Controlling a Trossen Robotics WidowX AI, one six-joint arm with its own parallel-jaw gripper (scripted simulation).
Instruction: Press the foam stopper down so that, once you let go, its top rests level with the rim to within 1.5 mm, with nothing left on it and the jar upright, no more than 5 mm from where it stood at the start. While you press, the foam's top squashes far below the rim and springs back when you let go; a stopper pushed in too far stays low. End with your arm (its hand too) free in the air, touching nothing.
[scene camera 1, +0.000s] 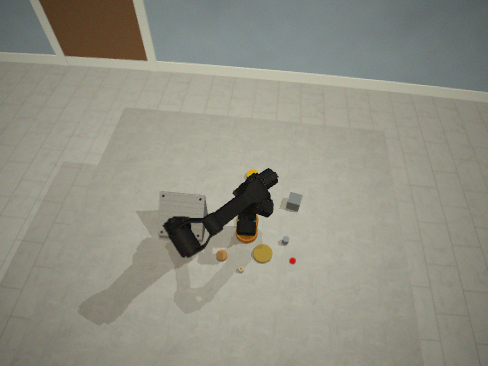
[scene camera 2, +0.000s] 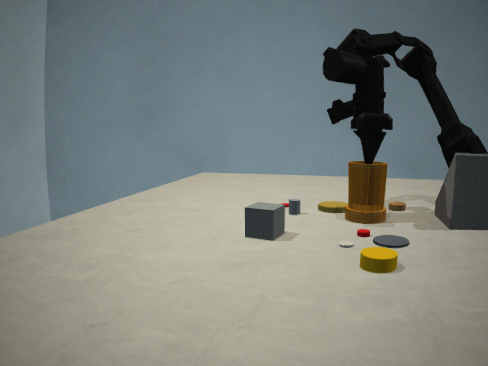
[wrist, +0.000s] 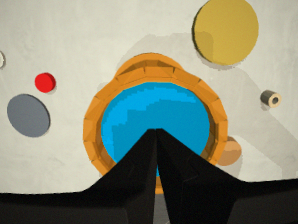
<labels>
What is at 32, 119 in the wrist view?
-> A dark grey disc.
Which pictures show the gripper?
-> Scene camera 1, scene camera 2 and the wrist view: all of them.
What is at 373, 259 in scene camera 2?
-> A yellow puck.
</labels>
